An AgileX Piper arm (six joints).
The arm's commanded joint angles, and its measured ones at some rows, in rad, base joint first. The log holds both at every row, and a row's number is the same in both.
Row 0, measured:
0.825, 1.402, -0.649, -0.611, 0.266, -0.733
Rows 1 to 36, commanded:
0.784, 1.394, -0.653, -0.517, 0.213, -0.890
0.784, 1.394, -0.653, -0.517, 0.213, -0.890
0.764, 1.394, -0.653, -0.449, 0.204, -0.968
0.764, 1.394, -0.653, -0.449, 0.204, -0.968
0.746, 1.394, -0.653, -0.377, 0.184, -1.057
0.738, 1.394, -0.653, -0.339, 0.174, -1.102
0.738, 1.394, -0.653, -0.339, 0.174, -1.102
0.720, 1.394, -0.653, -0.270, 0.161, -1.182
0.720, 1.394, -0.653, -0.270, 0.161, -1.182
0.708, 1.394, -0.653, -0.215, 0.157, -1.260
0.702, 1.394, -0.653, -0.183, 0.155, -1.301
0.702, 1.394, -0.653, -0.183, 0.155, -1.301
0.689, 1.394, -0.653, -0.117, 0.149, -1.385
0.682, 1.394, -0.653, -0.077, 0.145, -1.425
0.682, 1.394, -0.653, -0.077, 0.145, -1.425
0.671, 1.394, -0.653, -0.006, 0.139, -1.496
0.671, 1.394, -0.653, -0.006, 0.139, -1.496
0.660, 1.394, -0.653, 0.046, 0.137, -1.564
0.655, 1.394, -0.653, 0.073, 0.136, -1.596
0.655, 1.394, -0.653, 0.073, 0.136, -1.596
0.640, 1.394, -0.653, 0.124, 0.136, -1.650
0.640, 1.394, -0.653, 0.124, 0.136, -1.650
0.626, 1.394, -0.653, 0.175, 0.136, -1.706
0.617, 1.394, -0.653, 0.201, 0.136, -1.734
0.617, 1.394, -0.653, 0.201, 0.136, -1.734
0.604, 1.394, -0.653, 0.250, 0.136, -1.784
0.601, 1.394, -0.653, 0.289, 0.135, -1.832
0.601, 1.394, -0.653, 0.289, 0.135, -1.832
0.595, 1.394, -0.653, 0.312, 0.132, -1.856
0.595, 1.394, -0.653, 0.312, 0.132, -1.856
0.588, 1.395, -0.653, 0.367, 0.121, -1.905
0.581, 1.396, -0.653, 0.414, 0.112, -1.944
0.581, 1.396, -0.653, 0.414, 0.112, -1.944
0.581, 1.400, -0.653, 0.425, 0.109, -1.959
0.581, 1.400, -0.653, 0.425, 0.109, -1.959
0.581, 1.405, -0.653, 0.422, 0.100, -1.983
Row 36, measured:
0.589, 1.406, -0.649, 0.389, 0.175, -1.928
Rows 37 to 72, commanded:
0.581, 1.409, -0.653, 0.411, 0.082, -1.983
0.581, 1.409, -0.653, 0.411, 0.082, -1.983
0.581, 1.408, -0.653, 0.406, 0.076, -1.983
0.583, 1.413, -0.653, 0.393, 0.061, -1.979
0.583, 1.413, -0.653, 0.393, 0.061, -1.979
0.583, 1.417, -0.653, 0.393, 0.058, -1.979
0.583, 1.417, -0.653, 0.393, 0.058, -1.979
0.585, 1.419, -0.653, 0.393, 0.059, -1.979
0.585, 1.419, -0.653, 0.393, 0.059, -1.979
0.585, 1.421, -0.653, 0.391, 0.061, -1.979
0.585, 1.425, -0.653, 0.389, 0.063, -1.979
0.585, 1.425, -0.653, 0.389, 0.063, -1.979
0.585, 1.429, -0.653, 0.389, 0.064, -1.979
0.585, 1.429, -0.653, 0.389, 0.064, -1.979
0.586, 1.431, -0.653, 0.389, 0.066, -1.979
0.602, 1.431, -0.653, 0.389, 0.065, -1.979
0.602, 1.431, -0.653, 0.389, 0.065, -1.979
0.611, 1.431, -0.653, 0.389, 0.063, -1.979
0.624, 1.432, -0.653, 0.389, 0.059, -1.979
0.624, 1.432, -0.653, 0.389, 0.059, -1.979
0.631, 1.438, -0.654, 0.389, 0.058, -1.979
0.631, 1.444, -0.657, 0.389, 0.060, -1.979
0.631, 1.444, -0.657, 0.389, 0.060, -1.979
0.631, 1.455, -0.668, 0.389, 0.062, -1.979
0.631, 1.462, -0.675, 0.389, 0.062, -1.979
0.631, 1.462, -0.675, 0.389, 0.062, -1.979
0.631, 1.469, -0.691, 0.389, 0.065, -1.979
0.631, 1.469, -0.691, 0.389, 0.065, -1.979
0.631, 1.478, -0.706, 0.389, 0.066, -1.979
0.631, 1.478, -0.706, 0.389, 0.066, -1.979
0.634, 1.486, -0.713, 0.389, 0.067, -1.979
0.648, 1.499, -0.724, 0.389, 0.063, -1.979
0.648, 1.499, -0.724, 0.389, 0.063, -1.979
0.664, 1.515, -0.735, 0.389, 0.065, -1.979
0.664, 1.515, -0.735, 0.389, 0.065, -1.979
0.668, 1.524, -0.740, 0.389, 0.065, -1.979
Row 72, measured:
0.652, 1.513, -0.711, 0.382, 0.111, -1.975
